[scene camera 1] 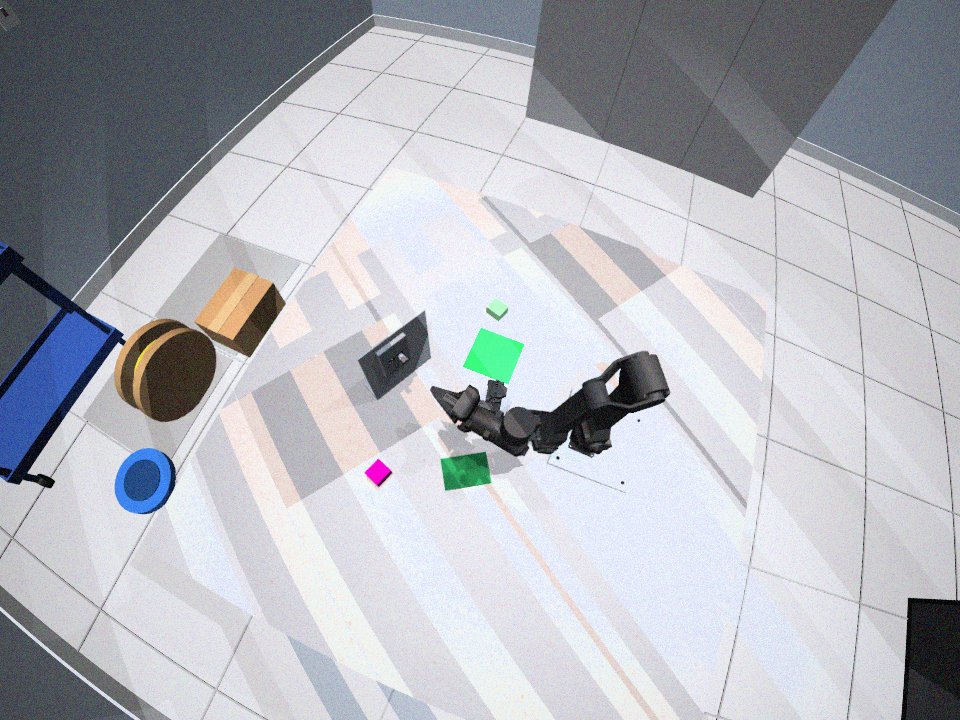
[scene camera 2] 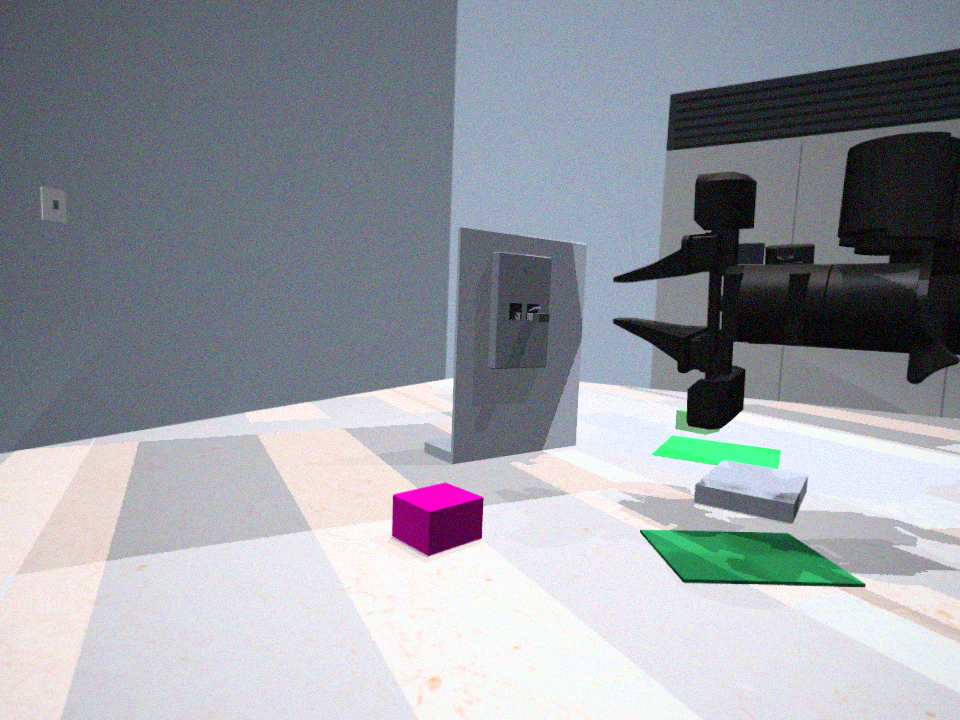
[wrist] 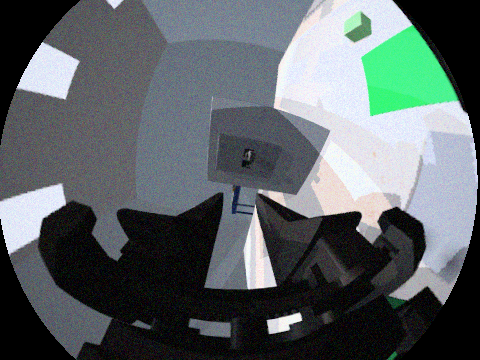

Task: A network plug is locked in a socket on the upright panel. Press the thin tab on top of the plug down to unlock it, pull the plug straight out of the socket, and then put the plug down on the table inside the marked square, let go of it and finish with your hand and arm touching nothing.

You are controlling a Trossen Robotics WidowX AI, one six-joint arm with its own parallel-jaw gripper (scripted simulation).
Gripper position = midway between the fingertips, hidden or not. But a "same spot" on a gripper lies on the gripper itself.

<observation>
gripper: scene camera 1; scene camera 2; wrist 239,197
same spot on green square: [wrist: 398,76] = [scene camera 2: 708,453]
same spot on gripper: [scene camera 2: 689,345] = [scene camera 1: 456,420]
</observation>
